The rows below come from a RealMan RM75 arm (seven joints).
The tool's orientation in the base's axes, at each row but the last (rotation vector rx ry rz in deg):
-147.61 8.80 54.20
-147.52 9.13 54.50
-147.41 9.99 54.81
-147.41 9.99 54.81
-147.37 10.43 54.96
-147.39 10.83 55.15
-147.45 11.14 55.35
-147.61 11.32 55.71
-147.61 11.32 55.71
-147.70 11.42 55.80
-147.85 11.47 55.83
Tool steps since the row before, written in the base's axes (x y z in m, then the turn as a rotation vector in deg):
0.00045 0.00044 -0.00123 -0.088 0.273 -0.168
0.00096 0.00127 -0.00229 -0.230 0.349 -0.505
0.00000 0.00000 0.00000 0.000 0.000 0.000
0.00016 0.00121 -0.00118 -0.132 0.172 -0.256
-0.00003 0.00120 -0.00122 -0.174 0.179 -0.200
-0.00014 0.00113 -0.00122 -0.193 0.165 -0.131
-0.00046 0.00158 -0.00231 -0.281 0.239 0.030
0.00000 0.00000 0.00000 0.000 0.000 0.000
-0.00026 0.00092 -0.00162 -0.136 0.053 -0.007
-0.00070 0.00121 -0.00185 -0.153 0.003 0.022
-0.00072 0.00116 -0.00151 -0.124 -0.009 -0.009
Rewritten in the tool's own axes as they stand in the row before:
0.00115 -0.00011 0.00076 0.049 -0.176 0.278
0.00225 -0.00066 0.00152 0.160 -0.105 0.627
0.00000 0.00000 0.00000 0.000 0.000 0.000
0.00091 -0.00078 0.00120 0.069 -0.045 0.325
0.00079 -0.00071 0.00134 0.001 -0.058 0.315
0.00070 -0.00062 0.00138 -0.059 -0.062 0.273
0.00118 -0.00063 0.00250 -0.230 -0.156 0.244
0.00000 0.00000 0.00000 0.000 0.000 0.000
0.00088 -0.00029 0.00164 -0.097 -0.011 0.108
0.00070 -0.00038 0.00218 -0.129 0.031 0.079
0.00046 -0.00044 0.00193 -0.087 0.043 0.078

